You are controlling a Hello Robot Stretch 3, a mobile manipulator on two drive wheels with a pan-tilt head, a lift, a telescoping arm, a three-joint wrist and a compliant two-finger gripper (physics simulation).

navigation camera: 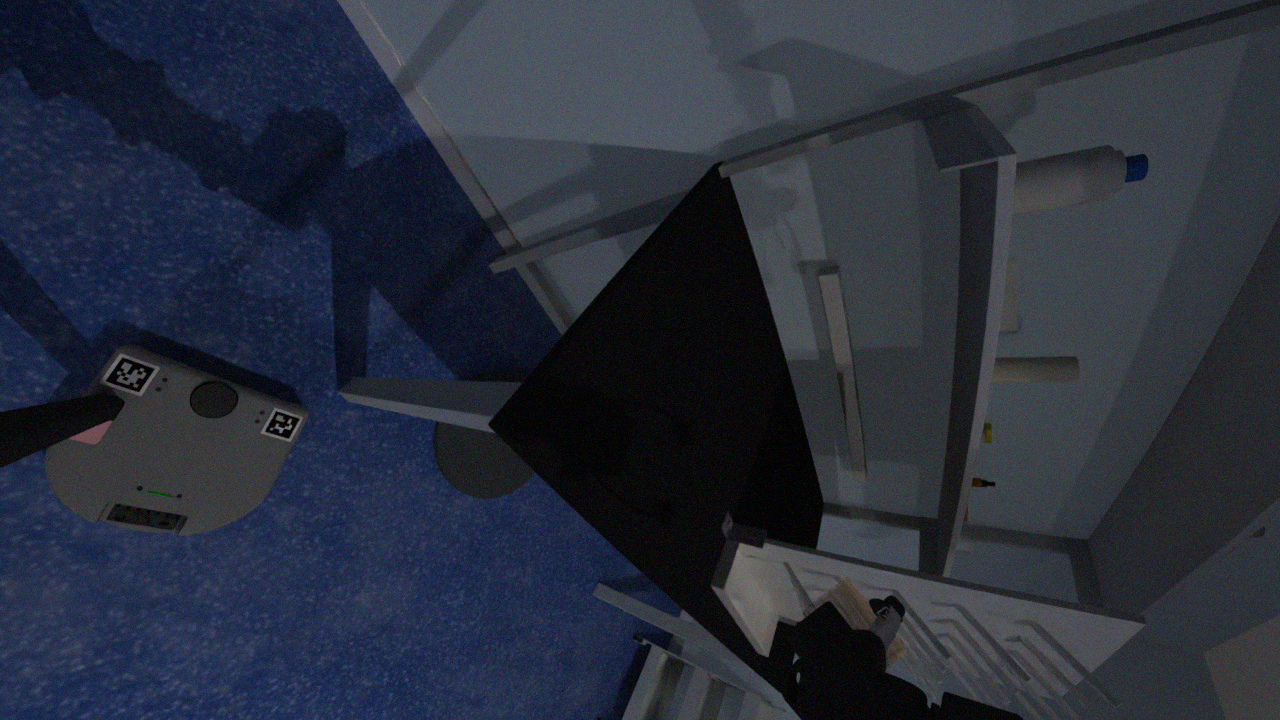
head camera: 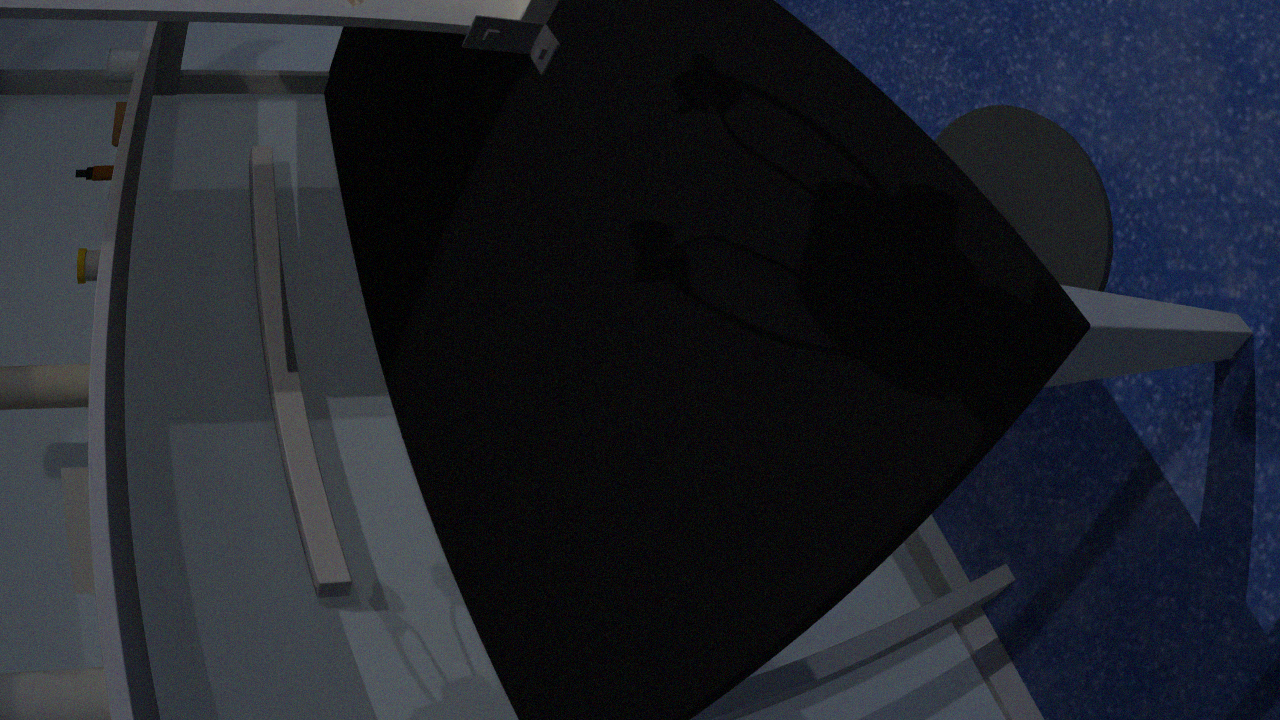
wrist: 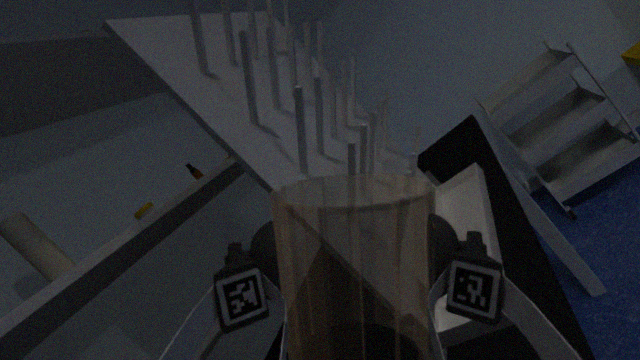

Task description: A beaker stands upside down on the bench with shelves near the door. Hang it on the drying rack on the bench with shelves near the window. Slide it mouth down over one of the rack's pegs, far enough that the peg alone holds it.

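Frame: origin at the robot's base, x ahead, y left, z up, level; metres.
Seen in the pictures: gripper, between the fingertips: (wrist: 350, 245); robot's base, origin of its link: (navigation camera: 214, 397).
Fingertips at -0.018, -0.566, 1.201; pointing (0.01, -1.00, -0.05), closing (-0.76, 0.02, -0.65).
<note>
Offsets run from my fingertips to a thing's top centre, as dx, dy, dz. "spot": to the spot under its first point. Level surfaces: height alone.
The beaker {+0.004, +0.027, +0.052} (wrist: 352, 290) (navigation camera: 854, 598) is a see-through, amber-tinted cylinder. My gripper (wrist: 350, 245) is shut on its sides, one fingertip against each side in the wrist view. The white drying rack (wrist: 160, 50) (navigation camera: 1100, 631) (head camera: 429, 8) has a slanted board with several long pegs, beyond the beaker's far rim in the wrist view. Pegs show behind this rim and through the glass; I cannot tell if any peg is inside the beaker. In the navigation view the beaker is close against the rack's pegs, partly hidden by the black wrist.
The rack's white tray {dz -0.282} (wrist: 467, 200) is right of the beaker. The black bench top {dz -0.286} (head camera: 626, 402) (navigation camera: 671, 358) lies below. A shelf upright (navigation camera: 978, 313), a blue-capped bottle {spot: +0.610, +0.064, +0.249} (navigation camera: 1060, 181), a round stool {spot: +0.084, -0.162, -1.170} (head camera: 1029, 179) (navigation camera: 478, 461), my base (navigation camera: 179, 447) and a shelved cart (wrist: 555, 132) stand around.
</note>
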